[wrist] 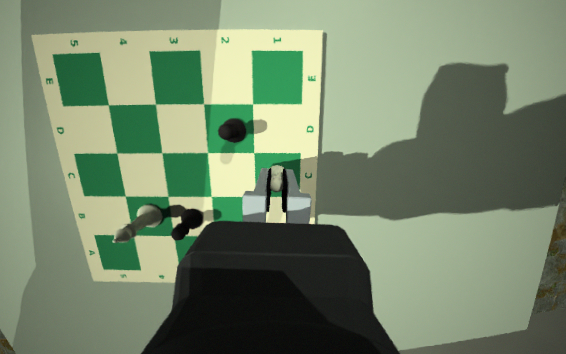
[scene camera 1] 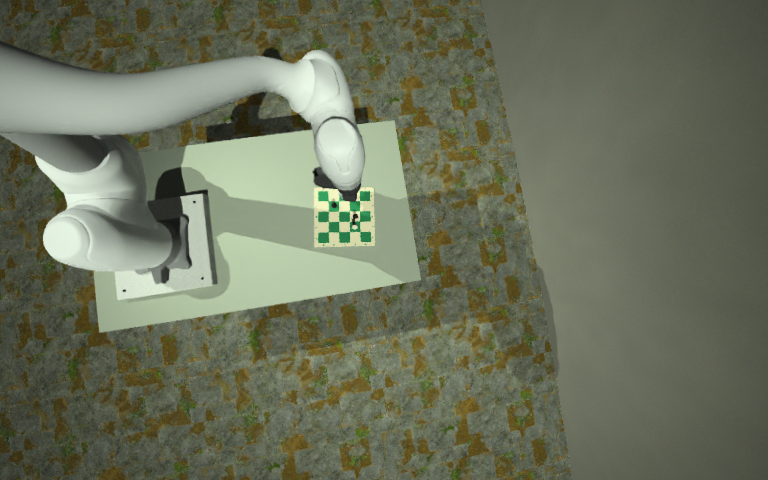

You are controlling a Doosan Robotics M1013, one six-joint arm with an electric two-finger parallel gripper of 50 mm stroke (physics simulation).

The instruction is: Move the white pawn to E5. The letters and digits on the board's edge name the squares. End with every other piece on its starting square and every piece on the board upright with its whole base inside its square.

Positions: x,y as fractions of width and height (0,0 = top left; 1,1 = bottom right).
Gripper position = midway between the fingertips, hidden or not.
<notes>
In view: the gripper (wrist: 0.49,0.51) and a chessboard (scene camera 1: 0.43,0.47).
The chessboard is seen too in the wrist view (wrist: 0.24,0.33).
</notes>
